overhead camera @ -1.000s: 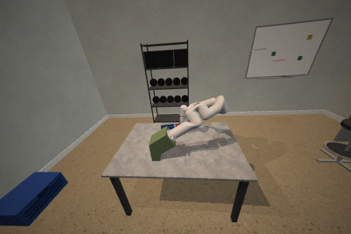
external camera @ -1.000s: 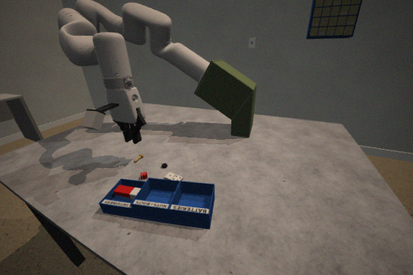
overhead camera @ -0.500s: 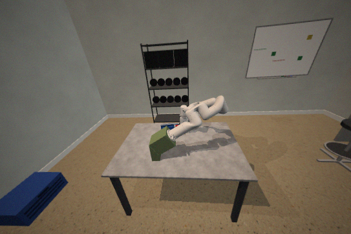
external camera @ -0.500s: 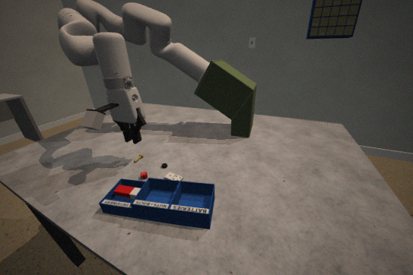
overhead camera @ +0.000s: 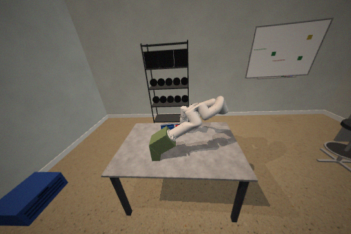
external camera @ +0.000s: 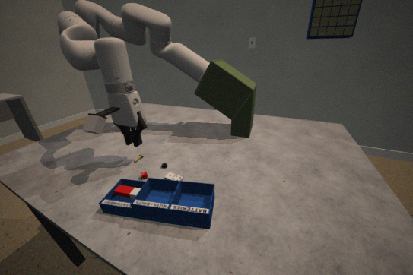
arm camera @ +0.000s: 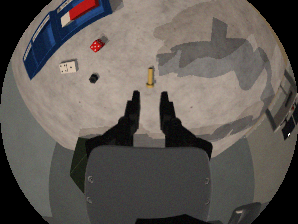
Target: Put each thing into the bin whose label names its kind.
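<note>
The brass bolt is 80 mm below my hand and 10 mm behind it. Round my hand: black nut: 110 mm to the left, 80 mm below; then red die: 80 mm to the left, 70 mm below, 70 mm ahead; then small silver piece: 150 mm ahead, 100 mm to the left, 70 mm below.
</note>
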